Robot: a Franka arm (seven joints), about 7 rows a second.
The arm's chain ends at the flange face. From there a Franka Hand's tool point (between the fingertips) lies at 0.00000 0.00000 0.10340 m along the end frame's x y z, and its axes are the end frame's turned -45 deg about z.
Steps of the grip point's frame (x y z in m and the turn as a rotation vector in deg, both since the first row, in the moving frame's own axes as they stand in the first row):
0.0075 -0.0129 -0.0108 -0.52 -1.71 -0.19
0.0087 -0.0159 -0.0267 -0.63 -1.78 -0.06
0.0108 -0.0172 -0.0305 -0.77 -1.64 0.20
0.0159 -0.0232 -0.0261 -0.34 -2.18 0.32
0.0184 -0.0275 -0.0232 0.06 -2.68 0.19
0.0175 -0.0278 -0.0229 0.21 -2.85 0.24
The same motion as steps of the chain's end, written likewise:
-0.0023 -0.0173 -0.0107 -1.58 -0.84 -0.19
-0.0036 -0.0205 -0.0266 -1.70 -0.81 -0.06
-0.0034 -0.0229 -0.0304 -1.70 -0.62 0.20
-0.0028 -0.0309 -0.0260 -1.78 -1.30 0.32
-0.0029 -0.0358 -0.0231 -1.85 -1.94 0.19
-0.0034 -0.0354 -0.0228 -1.87 -2.16 0.24

